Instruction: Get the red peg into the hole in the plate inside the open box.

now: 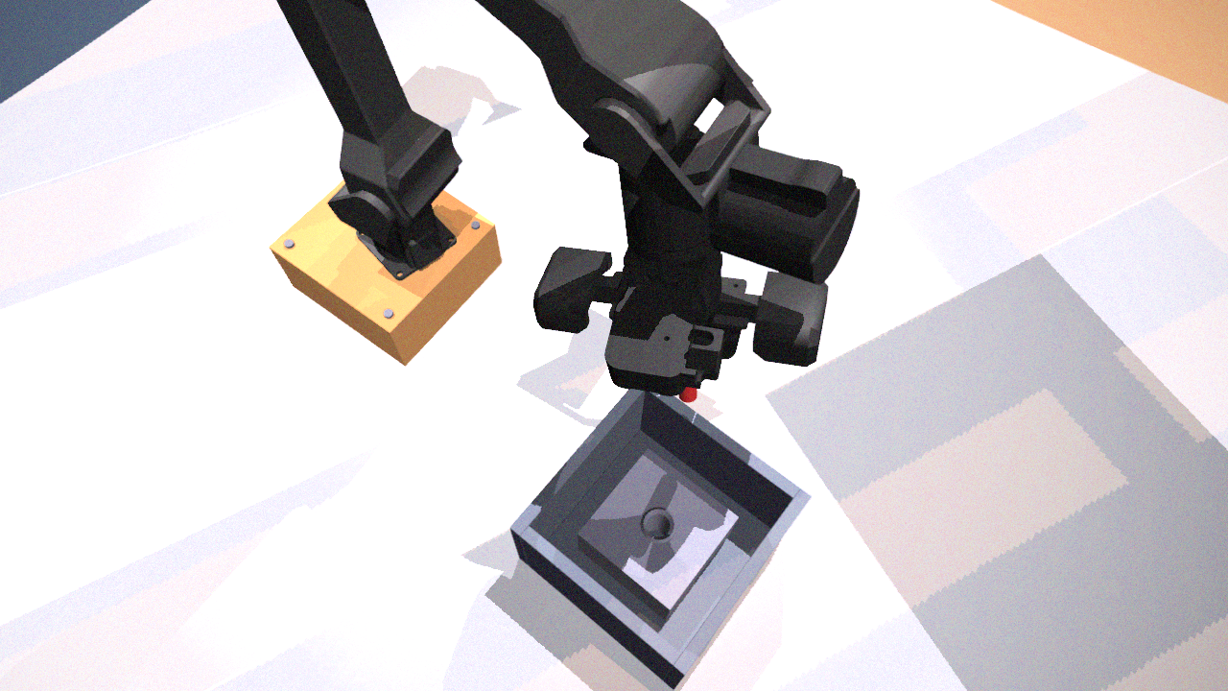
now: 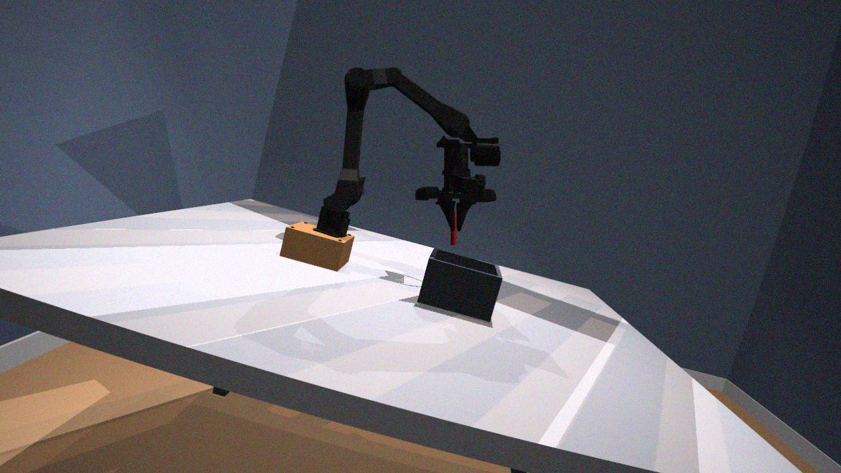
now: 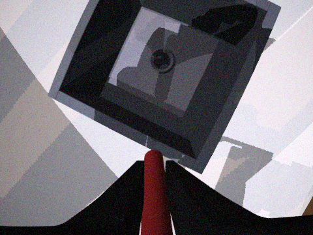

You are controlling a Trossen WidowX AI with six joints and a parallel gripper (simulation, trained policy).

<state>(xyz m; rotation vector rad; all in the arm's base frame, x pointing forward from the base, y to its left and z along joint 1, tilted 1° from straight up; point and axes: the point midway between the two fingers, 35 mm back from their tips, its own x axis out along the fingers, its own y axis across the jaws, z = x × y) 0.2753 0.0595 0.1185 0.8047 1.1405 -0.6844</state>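
My gripper tip is 5 cm short of the pale plate, 7 cm to the left of it and 11 cm above it. The rest, counted from my gripper tip: grey box (5 cm ahead, 7 cm to the right, 12 cm below); then red peg (1 cm behind, 1 cm to the left).
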